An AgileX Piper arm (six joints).
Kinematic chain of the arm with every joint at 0, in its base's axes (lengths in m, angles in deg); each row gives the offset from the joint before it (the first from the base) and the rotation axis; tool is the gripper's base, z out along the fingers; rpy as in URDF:
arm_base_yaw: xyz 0 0 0.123 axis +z
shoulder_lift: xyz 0 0 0 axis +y
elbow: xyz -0.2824 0 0.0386 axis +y
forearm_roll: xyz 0.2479 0 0.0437 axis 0.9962 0 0.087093
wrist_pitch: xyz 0 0 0 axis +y
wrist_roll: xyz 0.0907 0 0.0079 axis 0.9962 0 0.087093
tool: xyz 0 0 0 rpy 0 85.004 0
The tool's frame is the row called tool.
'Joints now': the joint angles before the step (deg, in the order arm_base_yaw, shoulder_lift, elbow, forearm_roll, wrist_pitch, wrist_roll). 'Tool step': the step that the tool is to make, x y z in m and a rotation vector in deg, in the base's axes. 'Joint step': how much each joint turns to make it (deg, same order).
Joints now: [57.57, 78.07, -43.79, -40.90, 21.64, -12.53]
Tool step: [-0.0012, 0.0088, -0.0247, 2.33, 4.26, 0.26]
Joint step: [0.00, 3.86, 2.16, -0.98, -6.14, 5.20]
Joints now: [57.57, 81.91, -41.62, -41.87, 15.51, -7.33]
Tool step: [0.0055, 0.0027, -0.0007, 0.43, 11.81, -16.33]
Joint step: [0.00, 2.61, -4.83, 13.38, 11.13, 4.58]
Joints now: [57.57, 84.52, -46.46, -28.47, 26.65, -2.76]
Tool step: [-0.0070, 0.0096, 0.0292, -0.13, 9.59, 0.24]
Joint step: [-0.01, -0.81, -7.94, 20.00, 12.07, -15.36]
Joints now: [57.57, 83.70, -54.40, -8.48, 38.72, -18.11]
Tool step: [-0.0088, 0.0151, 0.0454, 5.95, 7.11, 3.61]
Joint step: [-0.01, -0.98, -9.48, 14.59, 9.11, -9.65]
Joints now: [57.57, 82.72, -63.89, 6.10, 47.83, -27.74]
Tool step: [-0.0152, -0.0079, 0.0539, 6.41, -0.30, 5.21]
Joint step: [0.01, -4.84, -6.47, 6.14, 6.55, -5.92]
